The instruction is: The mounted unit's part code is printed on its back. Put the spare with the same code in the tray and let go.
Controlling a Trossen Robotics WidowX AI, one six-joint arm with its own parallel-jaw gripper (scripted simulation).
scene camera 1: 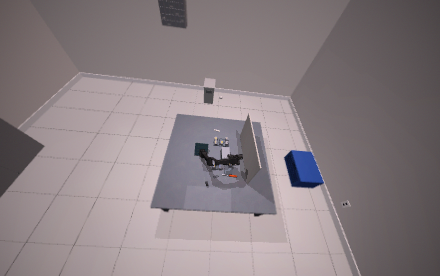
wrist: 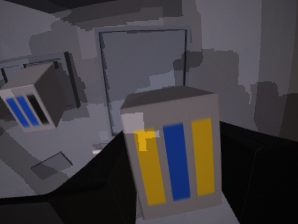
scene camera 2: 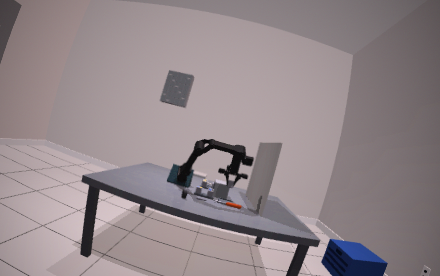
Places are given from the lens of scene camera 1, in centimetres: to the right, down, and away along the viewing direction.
grey panel (scene camera 1: 252, 165): 34, 29, 148
